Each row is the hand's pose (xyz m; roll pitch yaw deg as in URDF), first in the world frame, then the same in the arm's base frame.
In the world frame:
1: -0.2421 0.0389 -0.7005 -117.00 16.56 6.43
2: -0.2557 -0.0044 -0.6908 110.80 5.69 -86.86
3: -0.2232 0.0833 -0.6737 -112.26 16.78 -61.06
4: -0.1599 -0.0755 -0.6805 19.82 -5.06 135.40
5: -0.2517 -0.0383 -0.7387 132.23 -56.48 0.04
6: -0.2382 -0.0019 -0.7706 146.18 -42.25 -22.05
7: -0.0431 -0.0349 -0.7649 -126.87 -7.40 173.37
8: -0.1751 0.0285 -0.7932 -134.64 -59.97 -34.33
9: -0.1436 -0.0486 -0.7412 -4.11 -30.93 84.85
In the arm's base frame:
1: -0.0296 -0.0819 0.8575 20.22 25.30 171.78
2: -0.0022 -0.1138 0.8380 -21.15 31.66 -79.20
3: -0.0376 -0.0273 0.8553 91.51 37.89 -112.10
4: -0.0454 -0.1441 0.7305 -167.87 -53.64 50.11
5: -0.0270 -0.1670 0.8416 -164.11 52.66 76.41
6: -0.0669 -0.1531 0.8688 -157.62 72.19 86.99
7: -0.1943 -0.1343 0.7184 90.65 -40.53 -3.59
8: -0.1347 -0.1281 0.8550 -125.90 60.78 46.25
9: -0.1034 -0.1534 0.7655 130.01 -8.55 87.05

